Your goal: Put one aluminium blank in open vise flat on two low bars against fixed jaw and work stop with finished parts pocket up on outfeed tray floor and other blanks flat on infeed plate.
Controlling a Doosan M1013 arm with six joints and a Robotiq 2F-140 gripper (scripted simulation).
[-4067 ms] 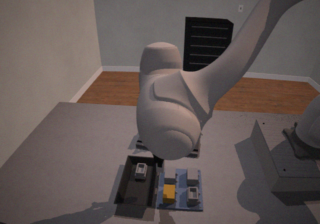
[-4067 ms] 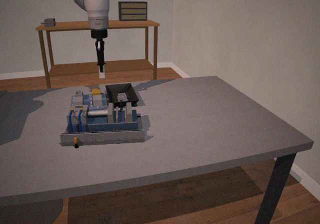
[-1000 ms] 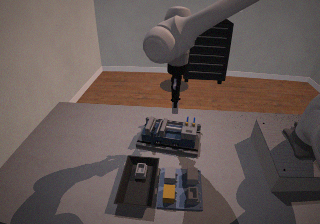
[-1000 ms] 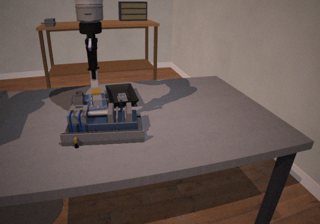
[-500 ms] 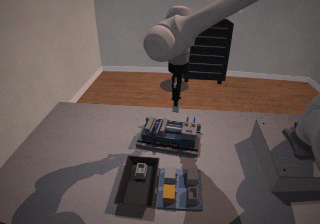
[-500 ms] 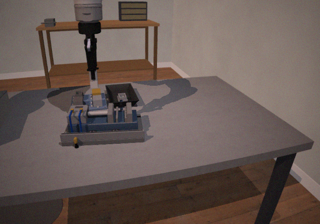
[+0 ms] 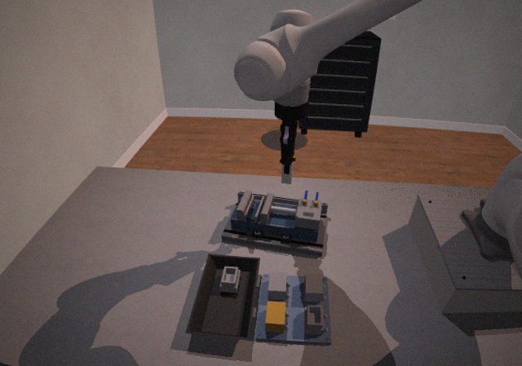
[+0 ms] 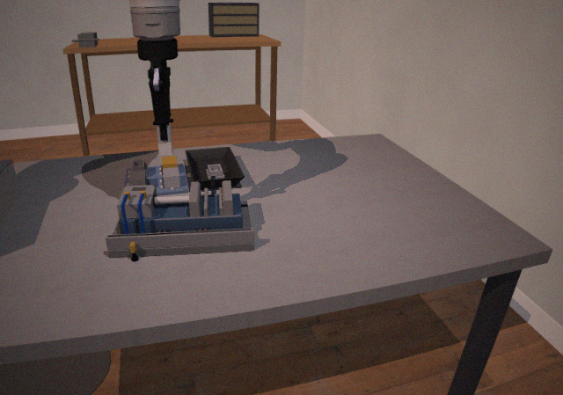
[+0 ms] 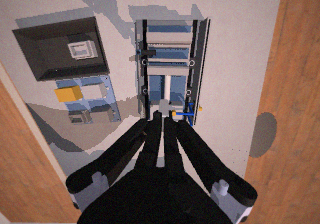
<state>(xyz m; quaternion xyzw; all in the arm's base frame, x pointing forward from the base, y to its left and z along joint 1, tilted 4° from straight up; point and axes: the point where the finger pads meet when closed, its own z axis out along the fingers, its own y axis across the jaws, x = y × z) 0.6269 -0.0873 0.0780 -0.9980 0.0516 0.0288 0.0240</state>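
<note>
Now: hand 280 mm to the right of the infeed plate, 210 mm above it and 50 mm past it. Round my hand: blue vise: 180 mm below, 20 mm ahead, 10 mm to the right; then brass blank: 320 mm to the left, 190 mm below; then aluminium blank: 230 mm to the left, 190 mm below.
</note>
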